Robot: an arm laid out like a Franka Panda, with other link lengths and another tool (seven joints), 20 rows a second.
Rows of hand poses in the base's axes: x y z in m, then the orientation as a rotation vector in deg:
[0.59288 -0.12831 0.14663 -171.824 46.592 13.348]
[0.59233 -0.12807 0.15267 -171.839 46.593 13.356]
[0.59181 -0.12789 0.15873 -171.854 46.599 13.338]
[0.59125 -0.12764 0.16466 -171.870 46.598 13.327]
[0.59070 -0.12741 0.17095 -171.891 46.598 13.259]
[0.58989 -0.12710 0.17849 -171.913 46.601 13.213]
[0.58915 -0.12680 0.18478 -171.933 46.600 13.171]
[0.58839 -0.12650 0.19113 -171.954 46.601 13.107]
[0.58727 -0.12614 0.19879 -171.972 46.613 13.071]
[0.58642 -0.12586 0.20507 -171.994 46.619 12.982]
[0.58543 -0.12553 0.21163 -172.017 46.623 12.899]
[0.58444 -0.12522 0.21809 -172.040 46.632 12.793]
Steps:
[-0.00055 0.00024 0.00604 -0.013 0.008 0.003]
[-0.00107 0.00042 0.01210 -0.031 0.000 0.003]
[-0.00163 0.00067 0.01803 -0.046 -0.004 0.007]
[-0.00218 0.00090 0.02432 -0.072 -0.043 0.011]
[-0.00299 0.00121 0.03186 -0.098 -0.067 0.014]
[-0.00373 0.00151 0.03815 -0.120 -0.090 0.019]
[-0.00449 0.00181 0.04450 -0.146 -0.127 0.022]
[-0.00561 0.00217 0.05216 -0.170 -0.145 0.019]
[-0.00646 0.00245 0.05844 -0.201 -0.197 0.019]
[-0.00745 0.00278 0.06500 -0.232 -0.244 0.021]
[-0.00844 0.00309 0.07146 -0.266 -0.306 0.020]

